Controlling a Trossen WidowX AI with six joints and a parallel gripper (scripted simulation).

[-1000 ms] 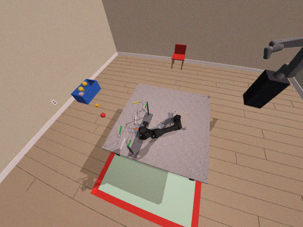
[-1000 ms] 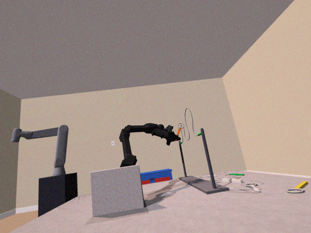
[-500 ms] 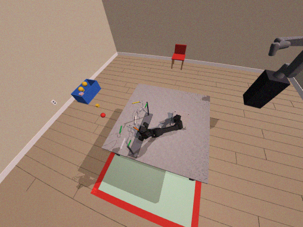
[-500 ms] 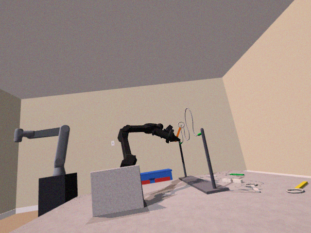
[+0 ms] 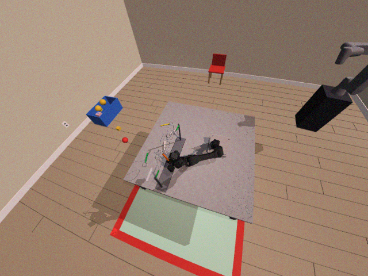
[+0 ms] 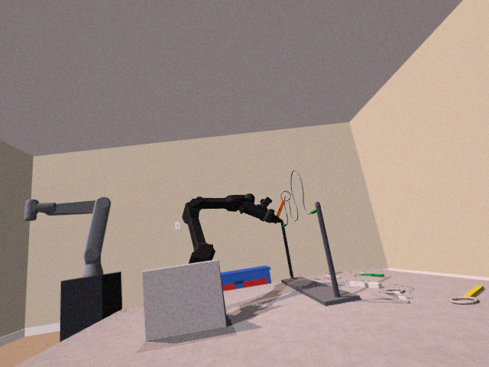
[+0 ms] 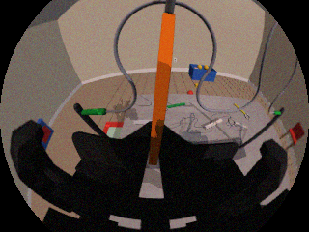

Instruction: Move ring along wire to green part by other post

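Right now the orange-handled ring is 8 cm above my gripper tip, 1 cm to the right of it and 1 cm ahead of it.
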